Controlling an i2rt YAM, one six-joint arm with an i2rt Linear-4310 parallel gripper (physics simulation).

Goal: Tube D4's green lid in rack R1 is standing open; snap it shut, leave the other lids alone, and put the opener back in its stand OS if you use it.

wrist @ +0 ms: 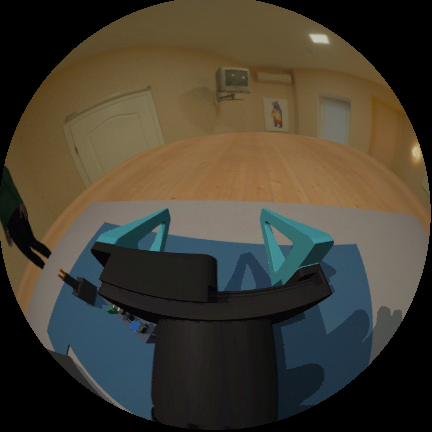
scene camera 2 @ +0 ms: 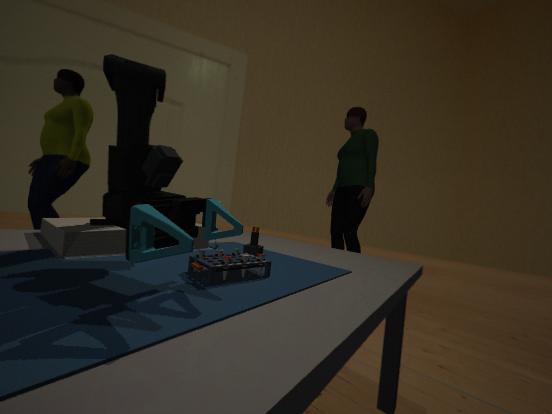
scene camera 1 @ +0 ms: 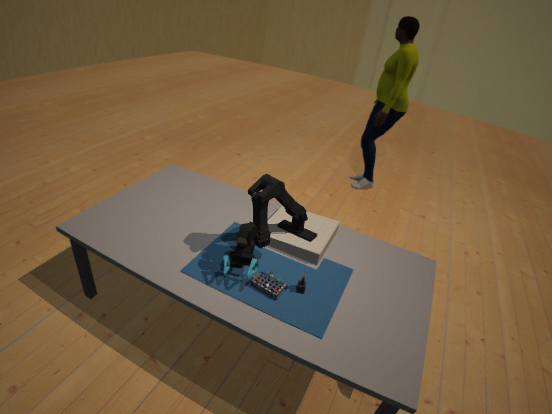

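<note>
Rack R1 stands on the blue mat and holds several small tubes with coloured lids. A green lid stands upright above the rack; the labels are too small to read. In the wrist view my gripper body hides part of the rack. The dark opener with orange tips is upright in its black stand OS. My gripper is open and empty, above the mat at the rack's left end in scene camera 1.
The blue mat lies on the grey table. A pale block stands behind the mat. One person and another in green stand beyond the table.
</note>
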